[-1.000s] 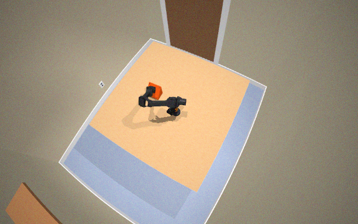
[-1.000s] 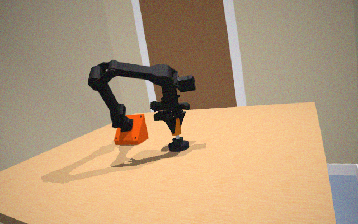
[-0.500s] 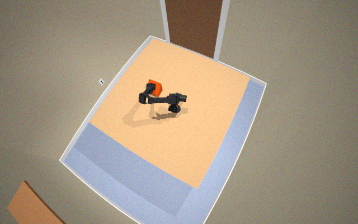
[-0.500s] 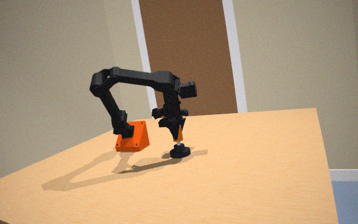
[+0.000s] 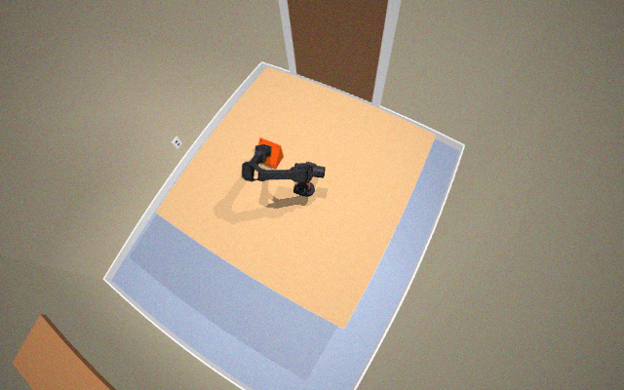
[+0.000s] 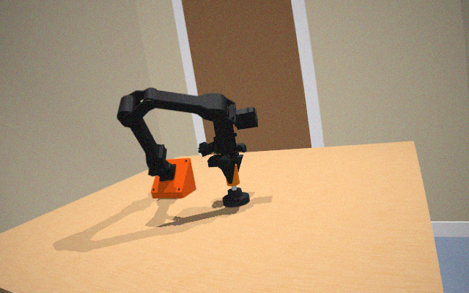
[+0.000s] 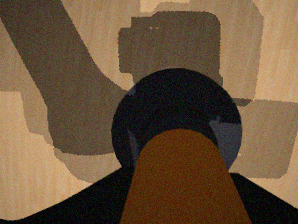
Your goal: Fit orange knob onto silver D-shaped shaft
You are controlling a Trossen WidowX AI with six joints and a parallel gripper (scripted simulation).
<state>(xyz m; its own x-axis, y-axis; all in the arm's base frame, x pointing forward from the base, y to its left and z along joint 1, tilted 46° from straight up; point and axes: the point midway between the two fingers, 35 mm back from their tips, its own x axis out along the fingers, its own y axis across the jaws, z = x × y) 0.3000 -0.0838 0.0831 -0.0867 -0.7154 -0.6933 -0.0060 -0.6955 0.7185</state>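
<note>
My gripper tip is now 3 cm below the orange knob. Also, from my gripper tip: round pedestal 4 cm below.
</note>
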